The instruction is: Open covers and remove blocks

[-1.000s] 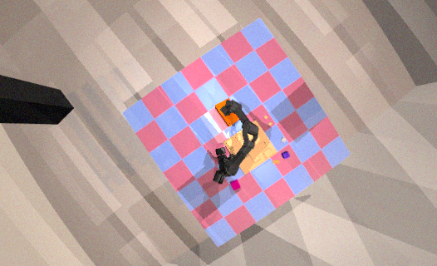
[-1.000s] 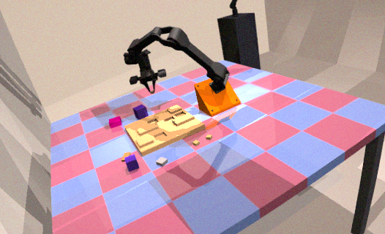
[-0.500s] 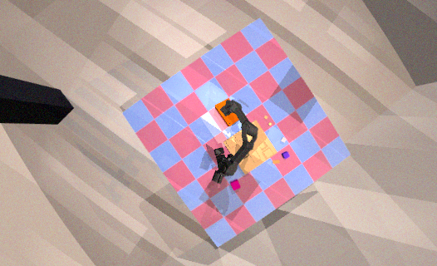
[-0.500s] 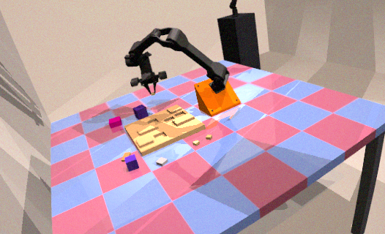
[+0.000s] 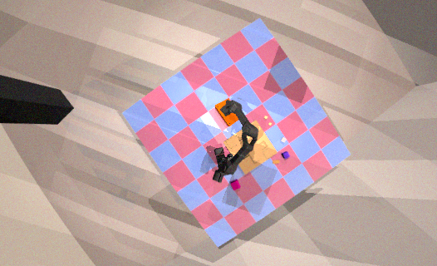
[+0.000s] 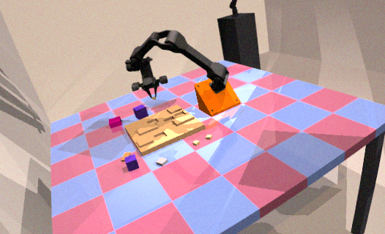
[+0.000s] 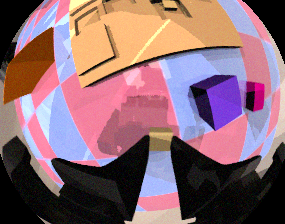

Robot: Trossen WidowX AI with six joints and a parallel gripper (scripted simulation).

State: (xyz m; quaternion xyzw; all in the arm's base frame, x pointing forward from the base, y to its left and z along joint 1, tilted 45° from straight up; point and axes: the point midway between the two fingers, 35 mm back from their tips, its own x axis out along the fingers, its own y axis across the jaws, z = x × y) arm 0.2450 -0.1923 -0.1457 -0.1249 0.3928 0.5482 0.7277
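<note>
Right now my gripper tip is 8 cm short of the tan puzzle board, 21 cm to the right of it and 5 cm above it. From my gripper tip the other things lie so: magenta block (23 cm ahead, 5 cm to the right, 6 cm below); orange piece (30 cm ahead, 30 cm to the left, 7 cm below).
</note>
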